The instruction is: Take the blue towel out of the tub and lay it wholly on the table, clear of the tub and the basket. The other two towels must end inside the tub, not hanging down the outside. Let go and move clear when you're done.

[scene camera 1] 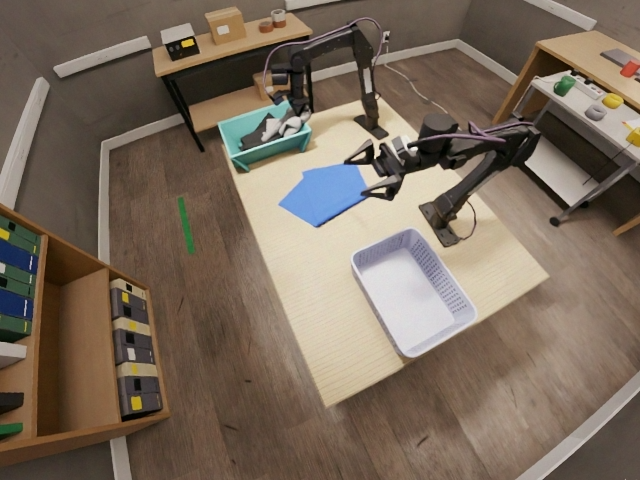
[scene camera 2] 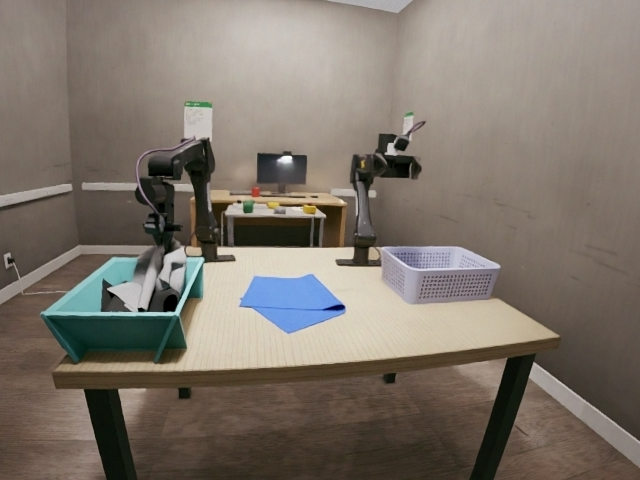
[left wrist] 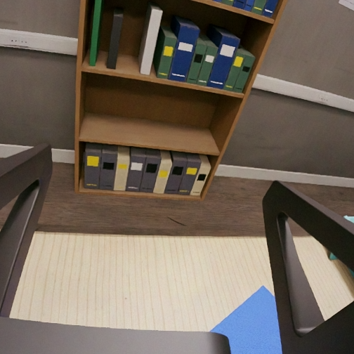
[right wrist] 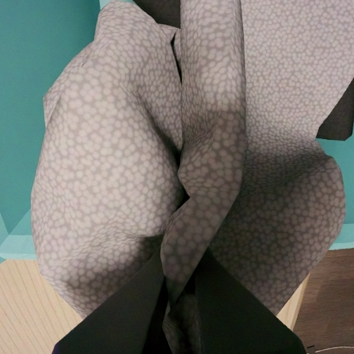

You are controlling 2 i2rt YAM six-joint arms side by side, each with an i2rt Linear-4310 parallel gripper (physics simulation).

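The blue towel point(scene camera 1: 325, 193) point(scene camera 2: 289, 297) point(left wrist: 255, 320) lies folded on the table between the teal tub point(scene camera 1: 273, 149) point(scene camera 2: 118, 330) point(right wrist: 45, 50) and the lavender basket point(scene camera 1: 439, 341) point(scene camera 2: 454, 284), apart from both. My right gripper point(scene camera 1: 301, 111) point(scene camera 2: 164, 246) point(right wrist: 185, 238) is shut on a pinched fold of the light grey spotted towel point(scene camera 1: 292, 124) point(scene camera 2: 147, 279) point(right wrist: 100, 175), at the tub's rear right end. That towel bunches up from the tub to the fingers. The dark towel point(scene camera 1: 253, 138) point(scene camera 2: 168, 302) lies in the tub, partly under it. My left gripper point(scene camera 1: 354, 178) point(left wrist: 167, 174) is open and empty, high above the blue towel's right edge.
The table point(scene camera 1: 305, 289) point(scene camera 2: 361, 335) carries both arm bases along its far side in scene camera 2. The tub stands near a table corner. A bookshelf point(scene camera 1: 77, 434) point(left wrist: 165, 80), a workbench point(scene camera 1: 206, 56) and a grey cart point(scene camera 1: 615, 124) stand off the table.
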